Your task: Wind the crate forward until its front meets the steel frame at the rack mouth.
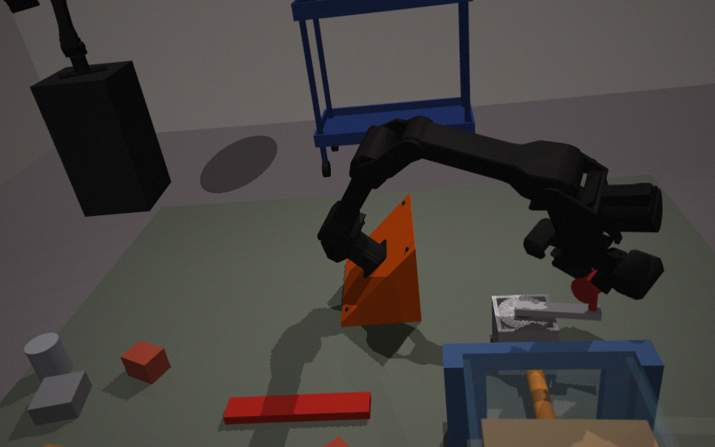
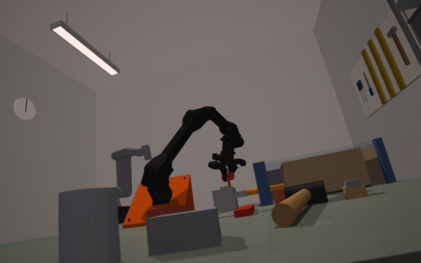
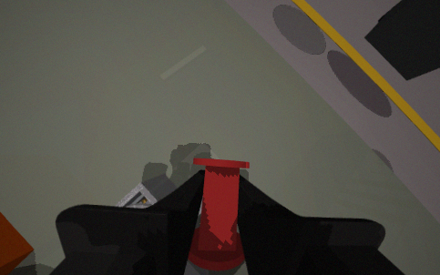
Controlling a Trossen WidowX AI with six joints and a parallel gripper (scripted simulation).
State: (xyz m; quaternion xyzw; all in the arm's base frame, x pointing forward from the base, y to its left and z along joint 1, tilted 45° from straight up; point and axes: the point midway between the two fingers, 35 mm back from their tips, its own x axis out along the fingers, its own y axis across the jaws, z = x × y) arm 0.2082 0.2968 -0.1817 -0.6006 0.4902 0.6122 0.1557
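Right now my gripper tip is 50 mm to the left of the grey crank arm and 30 mm above it. Also, from my gripper tip: frame 150 mm ahead, 120 mm to the right, 30 mm below; grey winch 120 mm to the right, 100 mm below, 20 mm behind; red knob 10 mm to the right, 10 mm ahead.
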